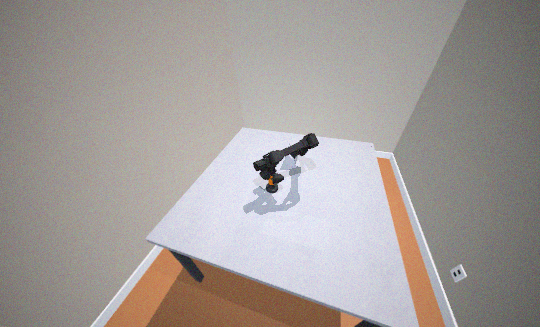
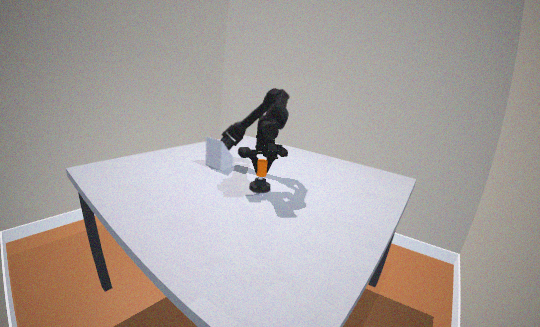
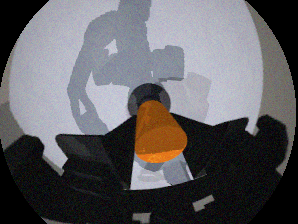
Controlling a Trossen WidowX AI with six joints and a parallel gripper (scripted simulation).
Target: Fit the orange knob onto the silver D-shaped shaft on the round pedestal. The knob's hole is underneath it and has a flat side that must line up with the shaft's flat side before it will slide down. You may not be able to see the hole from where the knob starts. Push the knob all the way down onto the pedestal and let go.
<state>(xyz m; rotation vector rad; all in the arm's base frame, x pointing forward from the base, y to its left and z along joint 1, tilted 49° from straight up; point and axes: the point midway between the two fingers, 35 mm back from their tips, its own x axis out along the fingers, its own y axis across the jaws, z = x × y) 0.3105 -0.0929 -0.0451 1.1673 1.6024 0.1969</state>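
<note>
The orange knob lies 3 cm above my gripper tip. From my gripper tip the other things lie so: round pedestal: 4 cm below.
</note>
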